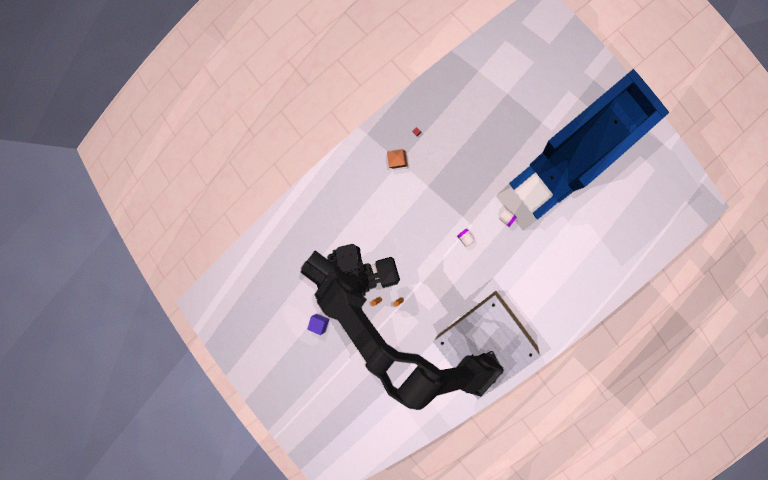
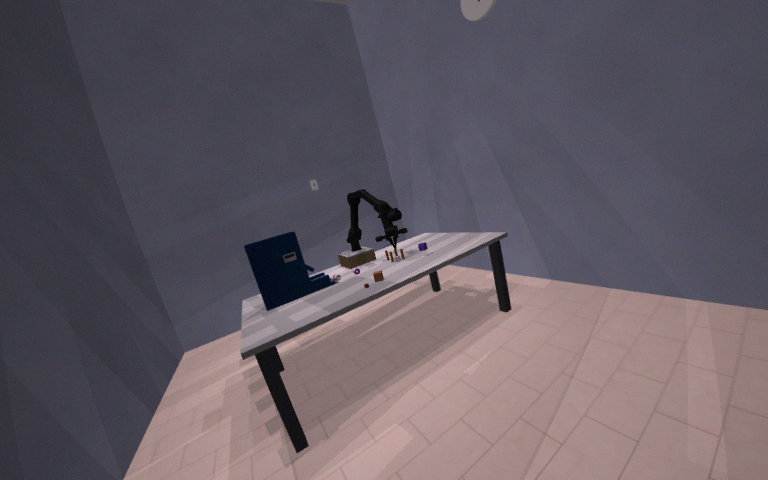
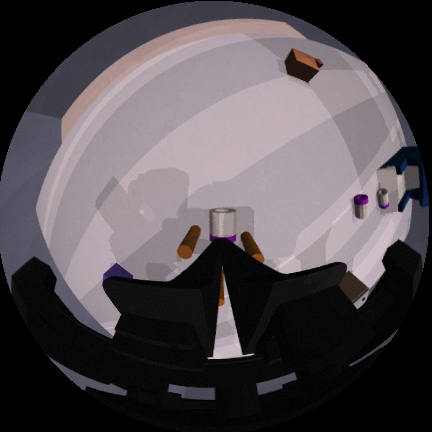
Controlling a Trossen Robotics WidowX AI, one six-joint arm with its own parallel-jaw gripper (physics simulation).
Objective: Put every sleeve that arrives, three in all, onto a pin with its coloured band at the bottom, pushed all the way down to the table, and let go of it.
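My gripper (image 2: 394, 247) (image 3: 220, 243) is shut and empty, its tips pointing down among the upright orange-brown pins (image 1: 398, 301) (image 2: 402, 254) (image 3: 189, 242). One pale grey sleeve (image 3: 222, 222) seems to lie on its side between the pins, purple band toward my fingertips; no pin shows through it. Whether the tips touch it I cannot tell. A second sleeve (image 1: 466, 238) (image 2: 356, 271) (image 3: 361, 207) lies on its side between the pins and the chute. A third sleeve (image 1: 507, 216) (image 2: 336, 277) (image 3: 383, 198) lies on its side at the chute mouth. Some pins are hidden by the arm.
The blue chute (image 1: 594, 133) (image 2: 277, 271) with its pale lip stands beyond the sleeves. An orange block (image 1: 397, 158) (image 2: 378, 276) (image 3: 302, 65), a small red cube (image 1: 416, 131) (image 2: 366, 285) and a purple cube (image 1: 317, 324) (image 2: 422, 246) (image 3: 117, 273) stand on the table. The arm's base box (image 1: 512, 316) (image 2: 357, 258) is near the pins.
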